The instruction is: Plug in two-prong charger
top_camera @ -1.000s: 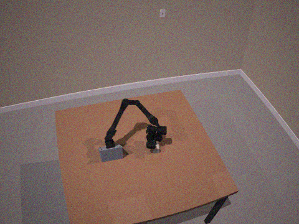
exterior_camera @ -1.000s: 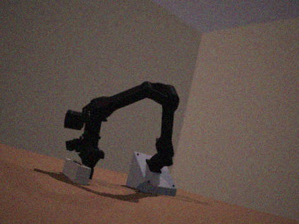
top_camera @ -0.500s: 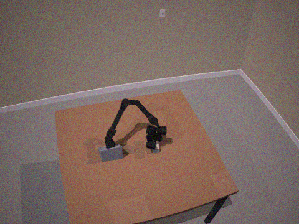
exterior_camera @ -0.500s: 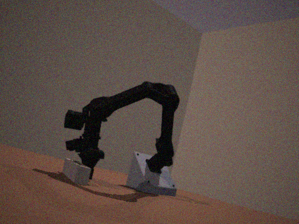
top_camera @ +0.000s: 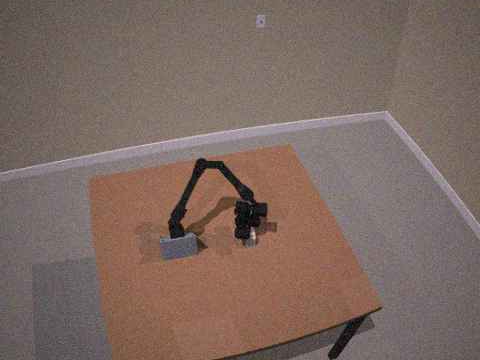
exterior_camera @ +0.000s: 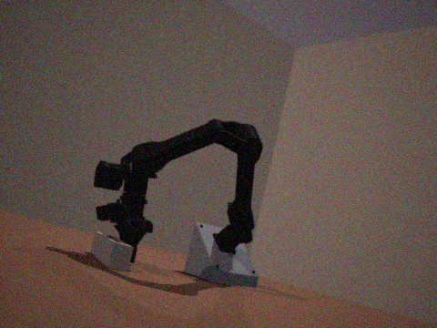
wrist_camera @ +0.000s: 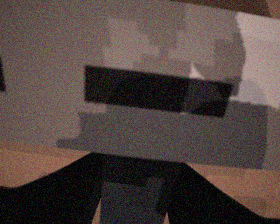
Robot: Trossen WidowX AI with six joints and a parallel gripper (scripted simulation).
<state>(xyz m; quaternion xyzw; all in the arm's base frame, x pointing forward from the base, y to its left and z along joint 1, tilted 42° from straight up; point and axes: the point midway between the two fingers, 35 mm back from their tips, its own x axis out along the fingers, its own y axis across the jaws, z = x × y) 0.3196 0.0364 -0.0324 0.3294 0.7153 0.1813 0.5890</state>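
Now: gripper tip 2 cm short of the black two-prong charger and 1 cm below it.
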